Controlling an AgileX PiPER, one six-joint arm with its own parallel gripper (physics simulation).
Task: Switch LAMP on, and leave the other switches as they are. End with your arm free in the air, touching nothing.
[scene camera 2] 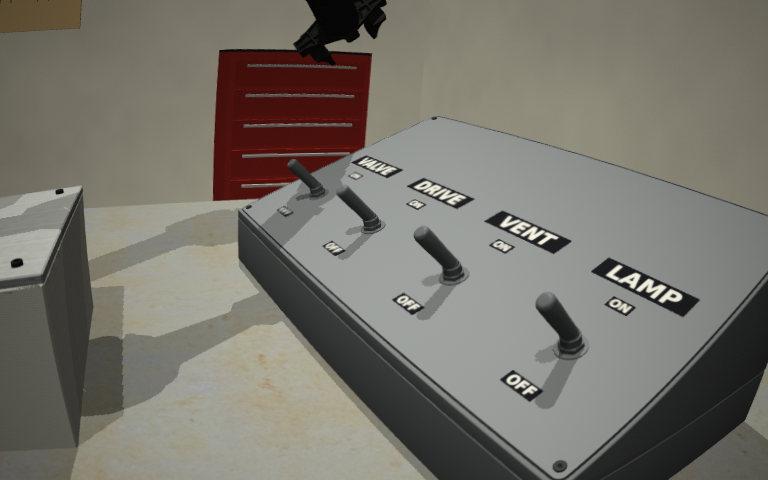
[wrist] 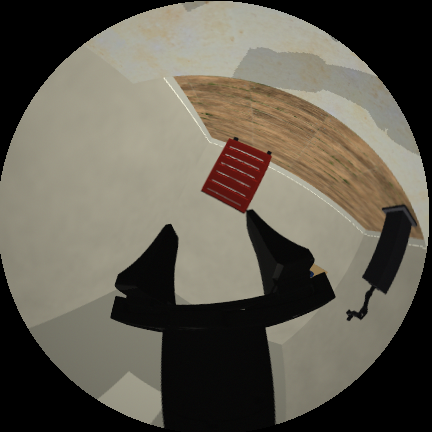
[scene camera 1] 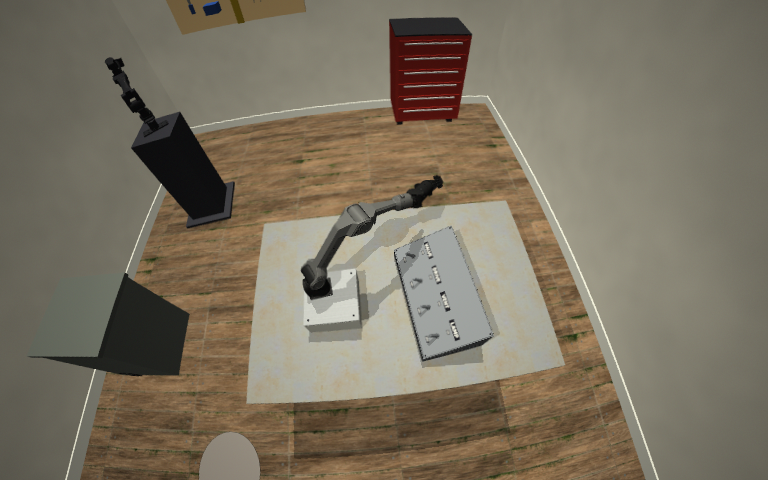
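Observation:
The LAMP switch is a grey lever at the near right end of the sloped grey panel. It leans away from its ON label, toward the OFF side. The VENT switch, DRIVE switch and VALVE switch lean the same way. My gripper is open and empty, in the air beyond the VALVE end of the panel, touching nothing. The panel does not show in the wrist view.
My arm's base stands on a pale block left of the panel, on the pale mat. A red drawer cabinet stands at the back. A black pedestal carries another arm.

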